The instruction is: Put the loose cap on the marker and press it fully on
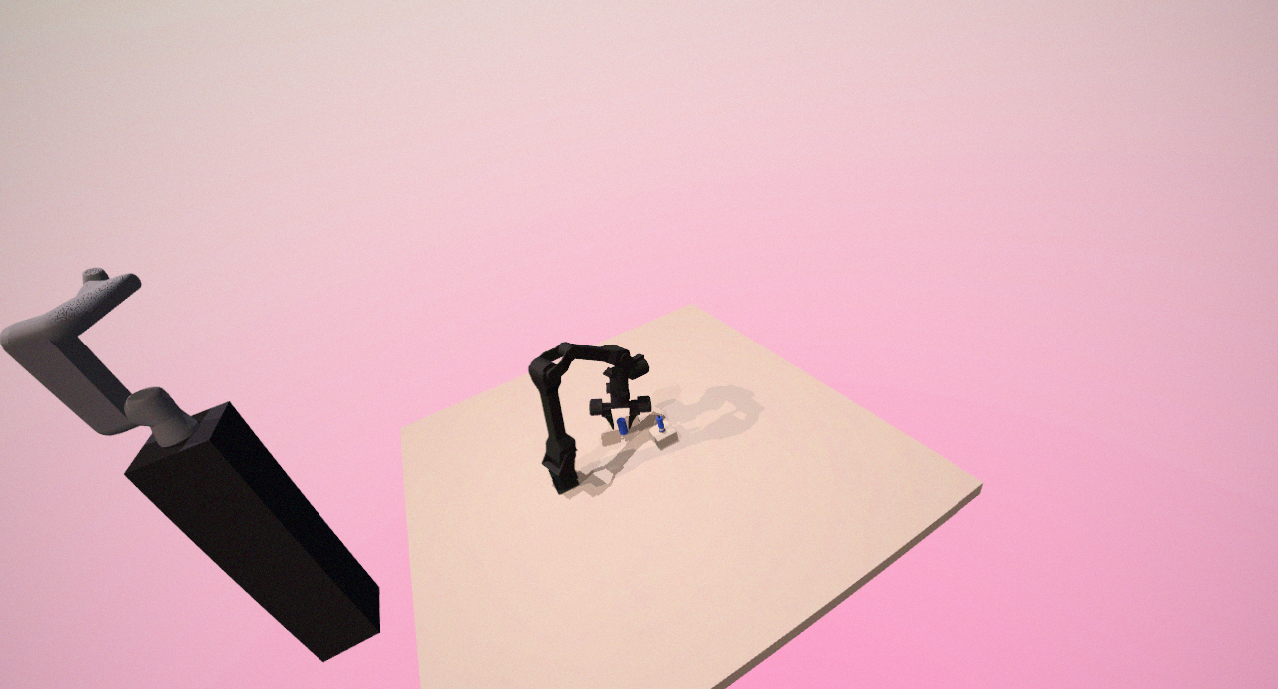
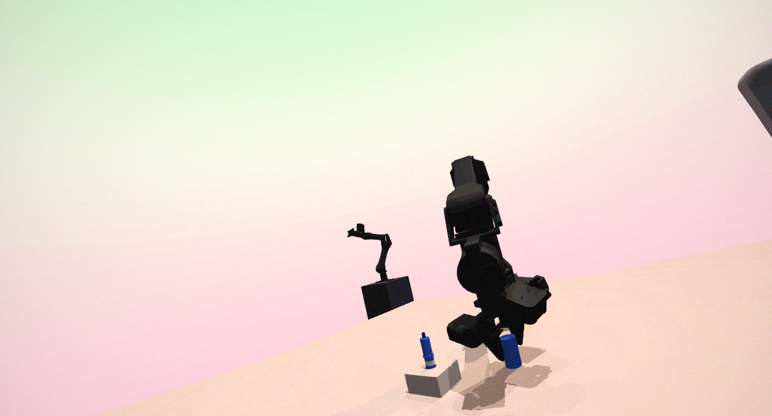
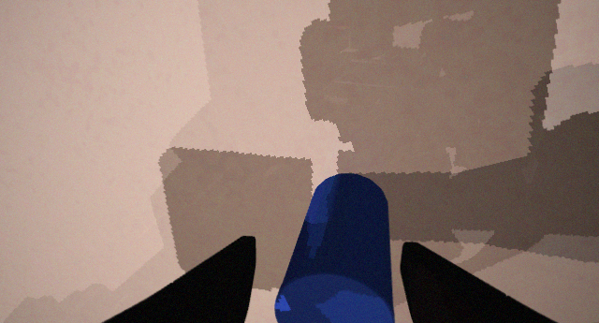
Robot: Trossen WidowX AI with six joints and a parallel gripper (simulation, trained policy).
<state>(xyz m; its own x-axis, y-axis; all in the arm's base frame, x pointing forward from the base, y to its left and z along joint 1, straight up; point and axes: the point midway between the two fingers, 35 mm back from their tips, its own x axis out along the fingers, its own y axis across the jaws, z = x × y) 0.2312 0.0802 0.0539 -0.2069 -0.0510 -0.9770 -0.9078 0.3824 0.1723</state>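
The blue marker lies 100 mm to the right of my gripper tip, 90 mm ahead of it and 50 mm above it. Also, from my gripper tip: blue cap 10 mm ahead, 10 mm above; holder block 100 mm to the right, 90 mm ahead.
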